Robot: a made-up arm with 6 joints. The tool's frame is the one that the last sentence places.
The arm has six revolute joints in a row. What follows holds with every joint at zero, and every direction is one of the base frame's.
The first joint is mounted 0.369 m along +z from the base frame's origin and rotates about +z.
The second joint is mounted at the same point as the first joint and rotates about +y.
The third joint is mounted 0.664 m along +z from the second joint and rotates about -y.
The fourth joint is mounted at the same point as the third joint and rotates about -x.
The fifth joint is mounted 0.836 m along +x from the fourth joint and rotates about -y.
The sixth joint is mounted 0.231 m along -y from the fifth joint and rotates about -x.
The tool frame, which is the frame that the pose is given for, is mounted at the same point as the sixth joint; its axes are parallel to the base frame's.
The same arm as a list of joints. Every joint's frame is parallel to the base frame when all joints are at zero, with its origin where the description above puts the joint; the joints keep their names.
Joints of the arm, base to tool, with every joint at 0 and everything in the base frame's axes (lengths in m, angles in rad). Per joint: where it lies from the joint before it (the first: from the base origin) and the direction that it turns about. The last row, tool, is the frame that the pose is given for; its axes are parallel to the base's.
joint 1: axis +z origin 0 0 0.369
joint 2: axis +y origin 0 0 0
joint 3: axis -y origin 0 0 0.664
joint 4: axis -x origin 0 0 0
joint 5: axis -y origin 0.836 0 0
joint 6: axis -x origin 0 -0.231 0
tool: origin 0 0 0

